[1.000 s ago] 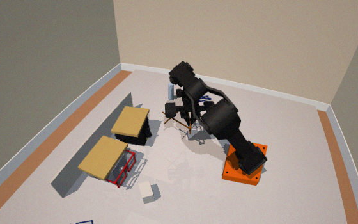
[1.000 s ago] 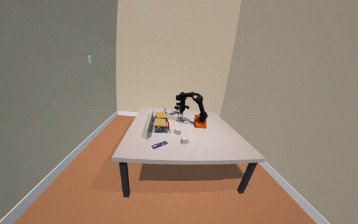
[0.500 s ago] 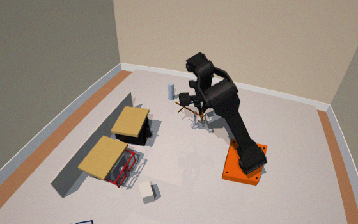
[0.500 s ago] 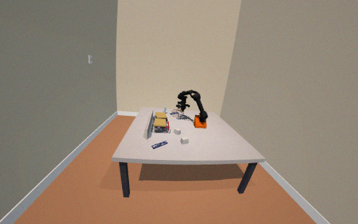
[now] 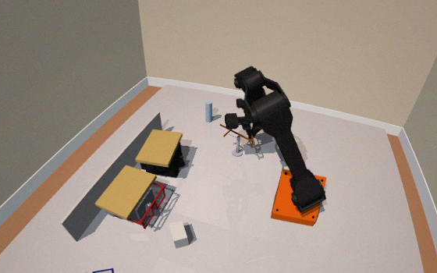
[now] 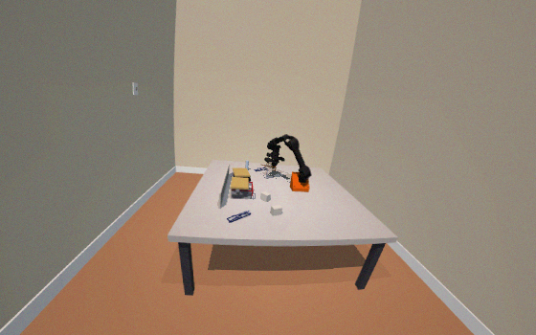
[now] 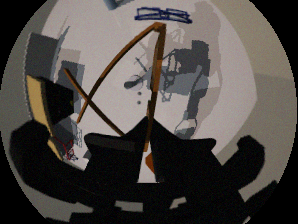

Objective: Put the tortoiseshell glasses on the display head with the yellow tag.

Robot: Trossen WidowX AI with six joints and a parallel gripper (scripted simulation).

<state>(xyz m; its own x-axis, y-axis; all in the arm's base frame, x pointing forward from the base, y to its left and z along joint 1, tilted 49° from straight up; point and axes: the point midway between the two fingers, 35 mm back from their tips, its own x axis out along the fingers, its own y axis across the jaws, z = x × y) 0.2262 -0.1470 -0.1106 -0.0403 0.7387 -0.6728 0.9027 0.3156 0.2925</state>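
The grey peg lies 5 cm ahead of my gripper tip, 2 cm to the right of it and 8 cm below it. From my gripper tip the other things lie so: upright panel (41 cm ahead, 26 cm to the left, 5 cm below); then pale blue cylinder (24 cm ahead, 20 cm to the right, 6 cm below); then tan display head (26 cm ahead, 14 cm to the left, 5 cm below).
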